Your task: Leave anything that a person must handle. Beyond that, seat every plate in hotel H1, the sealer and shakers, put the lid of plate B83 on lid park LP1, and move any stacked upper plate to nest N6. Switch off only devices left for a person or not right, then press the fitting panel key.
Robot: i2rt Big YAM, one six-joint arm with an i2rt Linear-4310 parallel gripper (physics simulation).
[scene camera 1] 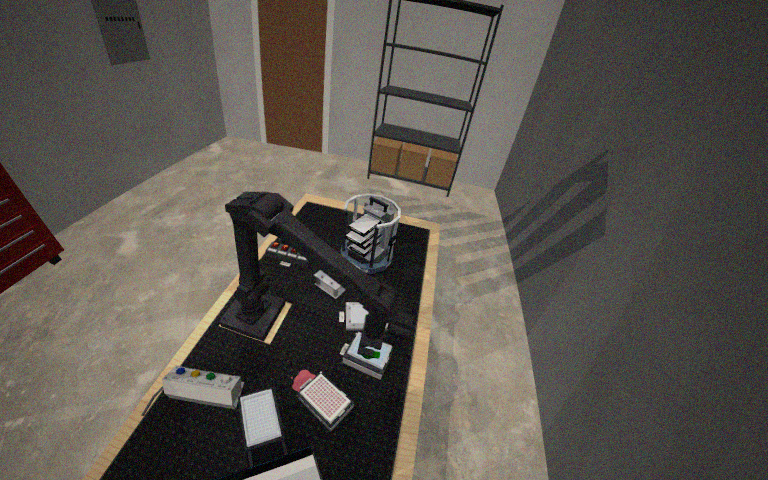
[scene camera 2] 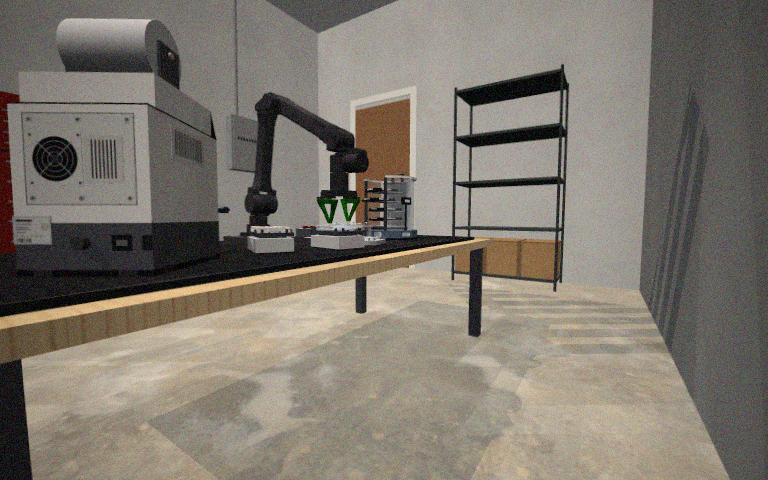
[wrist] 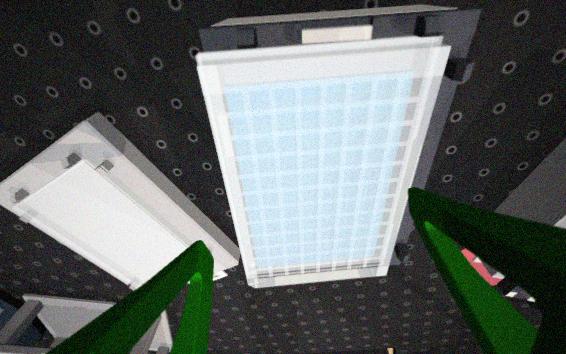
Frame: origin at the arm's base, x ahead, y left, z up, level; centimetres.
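Where they show: gripper, fingertip midpoint: (scene camera 1: 369,344) (scene camera 2: 339,222) (wrist: 301,225); arm's base at its link origin: (scene camera 1: 253,310).
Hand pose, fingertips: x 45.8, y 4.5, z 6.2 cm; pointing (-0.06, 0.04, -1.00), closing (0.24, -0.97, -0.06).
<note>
Each offset is from my fingertips to the centre of the thing. "spot": to the spot under its first point.
My gripper (scene camera 1: 370,354) (scene camera 2: 338,219) (wrist: 301,225) is open and empty, fingers pointing down, above a blue-welled plate {dz -1.4, dx +0.8, dy -0.8 cm} (scene camera 2: 339,227) (wrist: 320,170). The plate appears clear-lidded and sits on a pale, dark-topped device {spot: dz -2.7, dx +0.7, dy -6.5 cm} (scene camera 1: 362,365) (scene camera 2: 337,241). Beside it, a flat white piece {dz -6.0, dx -6.9, dy +14.9 cm} (scene camera 1: 355,314) (wrist: 107,220) lies on a pale stand (wrist: 165,195); I cannot tell if it is a lid. A red-welled plate {dz -1.8, dx -4.8, dy -21.1 cm} (scene camera 1: 324,397) sits on another device. A white-grid plate {dz +4.6, dx -16.2, dy -35.3 cm} (scene camera 1: 260,417) lies near the key panel {dz -3.9, dx -40.0, dy -35.9 cm} (scene camera 1: 201,388). Several plates stand in the round hotel {dz +6.6, dx -21.2, dy +46.9 cm} (scene camera 1: 368,267) (scene camera 2: 396,233). Labels are unreadable.
The large white machine {dz +14.8, dx +2.8, dy -53.4 cm} (scene camera 2: 184,169) stands at the near table end, partly showing in scene view 1. A red disc {spot: dz -8.0, dx -14.8, dy -17.4 cm} (scene camera 1: 304,379) lies beside the red-welled plate. A grey block {dz -4.2, dx -25.9, dy +26.2 cm} (scene camera 1: 328,284) and red-lit switches {spot: dz -2.8, dx -54.6, dy +27.6 cm} (scene camera 1: 284,247) stand between the arm base (scene camera 1: 253,314) and hotel.
</note>
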